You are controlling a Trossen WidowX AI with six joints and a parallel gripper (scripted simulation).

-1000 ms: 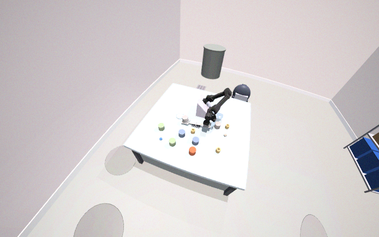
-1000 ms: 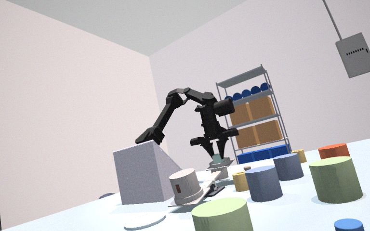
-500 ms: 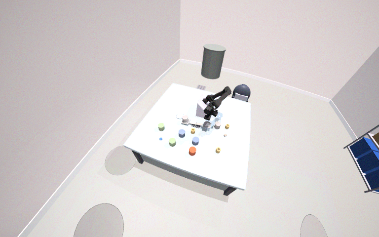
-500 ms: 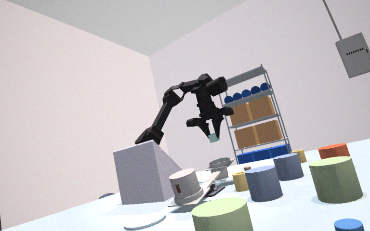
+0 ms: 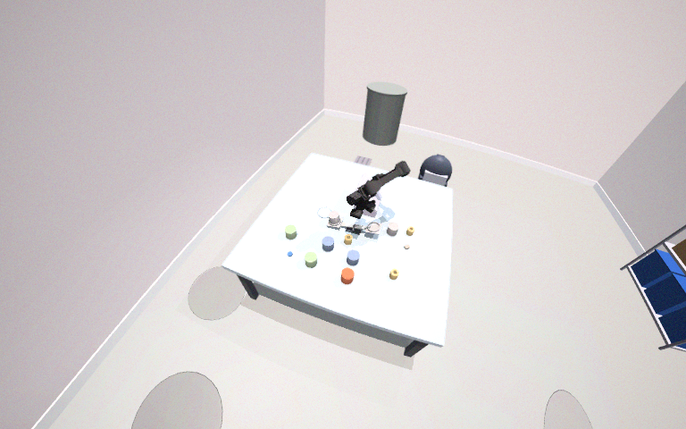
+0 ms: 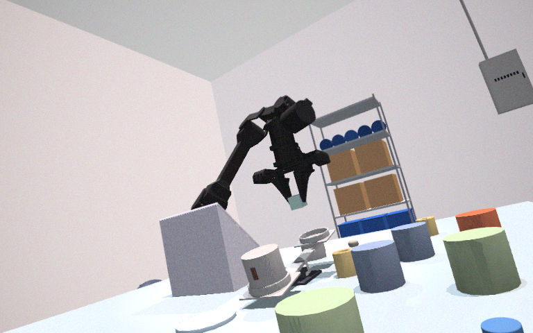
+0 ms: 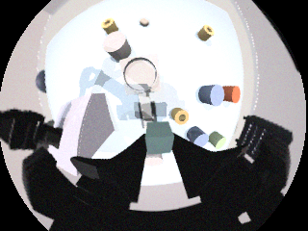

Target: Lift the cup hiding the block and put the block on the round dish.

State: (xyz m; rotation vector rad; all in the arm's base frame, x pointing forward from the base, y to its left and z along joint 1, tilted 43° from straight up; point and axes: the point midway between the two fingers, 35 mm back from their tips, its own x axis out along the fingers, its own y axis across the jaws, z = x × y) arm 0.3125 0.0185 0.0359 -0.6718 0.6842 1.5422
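The round white dish is 7 cm behind my gripper tip, 26 cm to the right of it and 16 cm below it. Round my gripper tip: small balance (2 cm behind, 2 cm to the right, 13 cm below); cup (11 cm behind, 23 cm to the left, 13 cm below); plank (2 cm behind, 2 cm to the right, 14 cm below).
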